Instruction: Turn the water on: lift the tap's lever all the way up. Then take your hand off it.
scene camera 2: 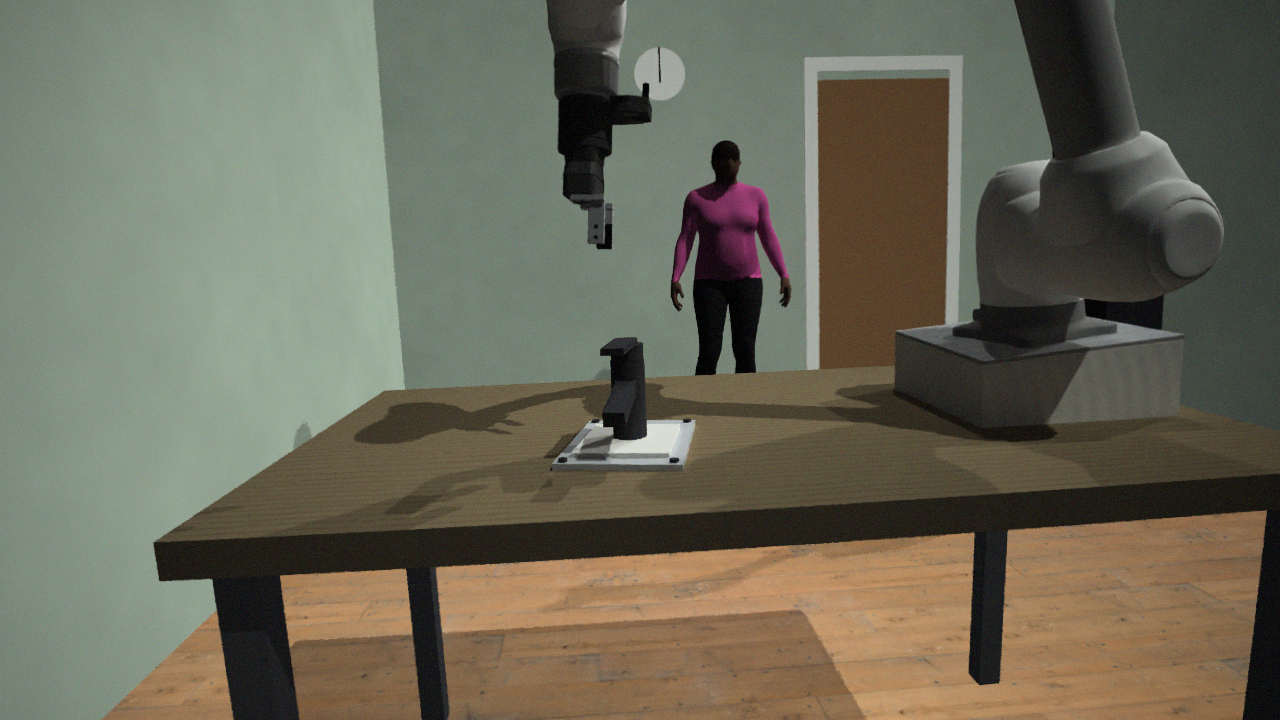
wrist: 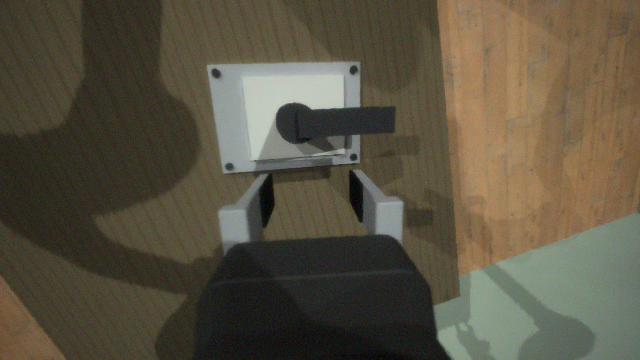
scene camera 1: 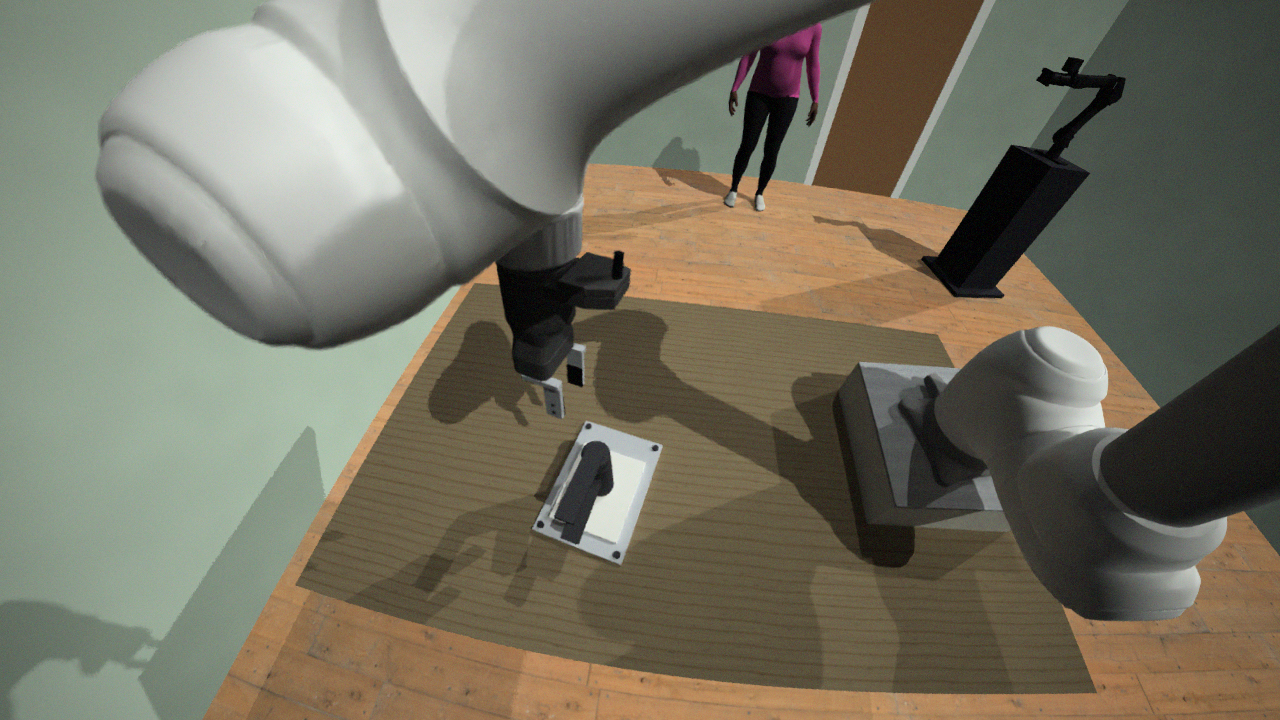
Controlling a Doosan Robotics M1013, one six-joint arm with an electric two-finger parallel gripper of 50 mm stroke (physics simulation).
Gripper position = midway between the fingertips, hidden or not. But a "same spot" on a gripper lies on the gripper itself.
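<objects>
My gripper is there in scene camera 2 (600,246), and you'd find my gripper in scene camera 1 and in the wrist view too. On my gripper, (scene camera 1: 554,399) and (wrist: 363,199) are the same spot. There's a lever as well, and on the lever (scene camera 2: 627,349) and (wrist: 368,107) are the same spot.
</objects>
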